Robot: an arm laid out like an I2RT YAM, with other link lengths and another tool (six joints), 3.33 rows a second.
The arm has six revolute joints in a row. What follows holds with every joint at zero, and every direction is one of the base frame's. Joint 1 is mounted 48.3 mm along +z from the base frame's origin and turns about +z. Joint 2 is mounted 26.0 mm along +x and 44.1 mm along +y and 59.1 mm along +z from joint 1 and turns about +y. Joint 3 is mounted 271.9 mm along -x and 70.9 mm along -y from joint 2 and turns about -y. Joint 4 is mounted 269.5 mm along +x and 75.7 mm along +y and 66.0 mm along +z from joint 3 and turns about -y. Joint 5 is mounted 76.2 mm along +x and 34.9 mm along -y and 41.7 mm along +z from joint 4 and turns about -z. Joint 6 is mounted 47.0 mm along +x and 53.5 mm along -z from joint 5 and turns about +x. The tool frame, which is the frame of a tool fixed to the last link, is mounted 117.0 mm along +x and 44.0 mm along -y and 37.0 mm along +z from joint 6; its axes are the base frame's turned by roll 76.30, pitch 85.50 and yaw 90.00 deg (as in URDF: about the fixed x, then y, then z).
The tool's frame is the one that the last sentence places.
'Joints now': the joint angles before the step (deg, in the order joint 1, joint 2, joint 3, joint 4, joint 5, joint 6). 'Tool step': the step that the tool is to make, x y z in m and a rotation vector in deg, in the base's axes. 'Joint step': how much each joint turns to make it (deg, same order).
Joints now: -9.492 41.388 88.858 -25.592 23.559 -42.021
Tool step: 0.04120 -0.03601 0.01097 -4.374 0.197 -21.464
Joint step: -0.002 9.073 -4.541 22.750 17.408 -15.859
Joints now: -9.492 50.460 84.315 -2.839 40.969 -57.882
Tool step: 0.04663 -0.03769 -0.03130 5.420 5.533 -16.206
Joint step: -0.306 9.637 -1.099 9.177 15.974 -6.362
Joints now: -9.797 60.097 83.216 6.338 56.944 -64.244
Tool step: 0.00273 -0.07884 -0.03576 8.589 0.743 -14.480
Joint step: -12.910 8.956 5.811 -11.456 4.527 13.346
